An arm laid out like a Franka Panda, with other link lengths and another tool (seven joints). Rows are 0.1 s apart.
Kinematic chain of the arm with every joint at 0, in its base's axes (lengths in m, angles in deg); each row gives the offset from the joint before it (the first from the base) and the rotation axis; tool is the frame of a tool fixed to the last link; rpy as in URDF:
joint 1: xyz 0 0 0.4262 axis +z
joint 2: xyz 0 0 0 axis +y
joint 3: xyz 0 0 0.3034 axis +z
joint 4: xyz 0.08 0 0 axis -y
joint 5: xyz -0.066 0 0.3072 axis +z
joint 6: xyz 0 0 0 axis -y
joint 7: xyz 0.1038 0 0 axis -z
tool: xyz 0.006 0.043 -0.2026 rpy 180 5.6 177.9
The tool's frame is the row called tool.
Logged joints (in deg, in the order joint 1, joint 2, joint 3, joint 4, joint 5, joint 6, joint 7), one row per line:
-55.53 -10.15 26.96 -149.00 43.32 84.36 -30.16
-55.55 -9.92 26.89 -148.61 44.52 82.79 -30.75
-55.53 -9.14 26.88 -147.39 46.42 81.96 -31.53
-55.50 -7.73 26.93 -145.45 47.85 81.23 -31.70
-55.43 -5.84 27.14 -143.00 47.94 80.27 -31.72
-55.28 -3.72 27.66 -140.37 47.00 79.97 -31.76
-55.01 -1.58 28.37 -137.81 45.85 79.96 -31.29
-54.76 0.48 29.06 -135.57 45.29 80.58 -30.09
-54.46 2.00 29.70 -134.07 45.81 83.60 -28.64
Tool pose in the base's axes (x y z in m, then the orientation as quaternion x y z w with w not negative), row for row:
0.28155 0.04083 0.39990 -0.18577 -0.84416 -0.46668 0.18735
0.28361 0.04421 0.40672 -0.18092 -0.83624 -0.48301 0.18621
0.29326 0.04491 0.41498 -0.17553 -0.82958 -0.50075 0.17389
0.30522 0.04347 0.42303 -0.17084 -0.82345 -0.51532 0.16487
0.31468 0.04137 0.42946 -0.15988 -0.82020 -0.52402 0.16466
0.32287 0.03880 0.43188 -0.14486 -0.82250 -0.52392 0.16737
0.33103 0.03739 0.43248 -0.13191 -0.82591 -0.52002 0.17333
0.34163 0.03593 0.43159 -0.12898 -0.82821 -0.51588 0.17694
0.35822 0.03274 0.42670 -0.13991 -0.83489 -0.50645 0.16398
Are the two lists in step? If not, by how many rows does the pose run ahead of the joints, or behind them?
They are in step.
